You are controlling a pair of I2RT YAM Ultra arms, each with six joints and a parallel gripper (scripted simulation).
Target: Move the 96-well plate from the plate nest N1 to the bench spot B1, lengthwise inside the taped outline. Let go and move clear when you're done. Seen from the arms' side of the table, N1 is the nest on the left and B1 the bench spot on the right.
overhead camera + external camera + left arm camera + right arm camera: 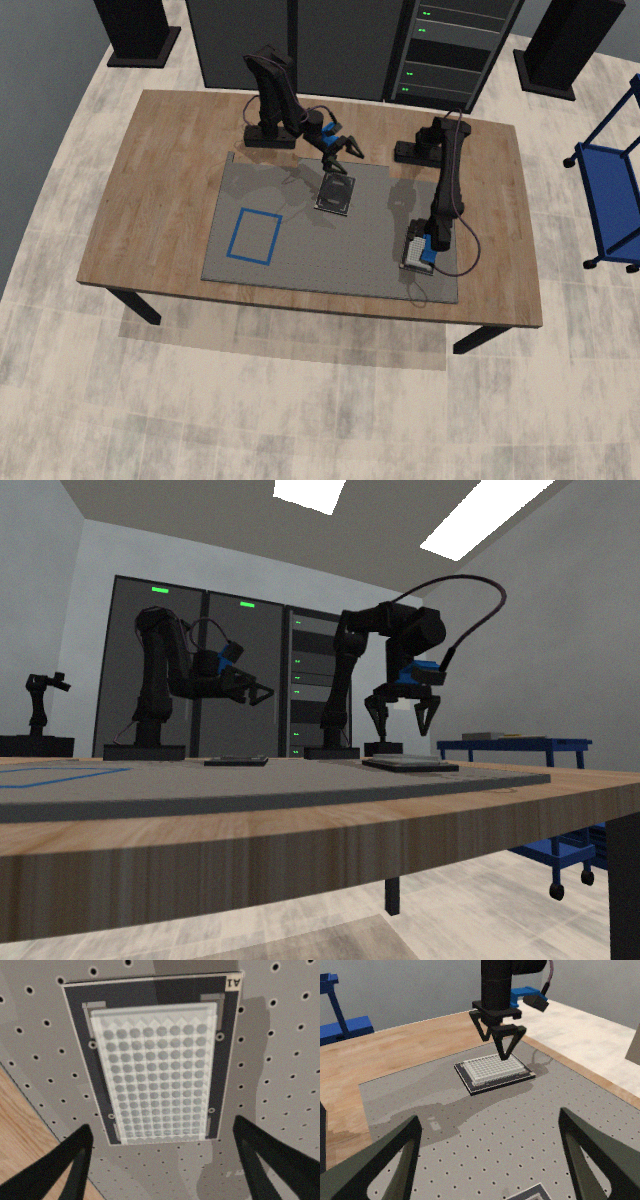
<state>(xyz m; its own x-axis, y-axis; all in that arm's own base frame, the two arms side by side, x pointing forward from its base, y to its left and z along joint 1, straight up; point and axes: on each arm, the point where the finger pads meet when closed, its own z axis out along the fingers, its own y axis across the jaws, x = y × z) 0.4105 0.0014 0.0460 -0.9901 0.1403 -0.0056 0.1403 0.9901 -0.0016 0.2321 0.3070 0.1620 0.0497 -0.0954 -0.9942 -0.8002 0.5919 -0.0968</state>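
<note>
Now: the white 96-well plate 60 mm below my left hand.
</note>
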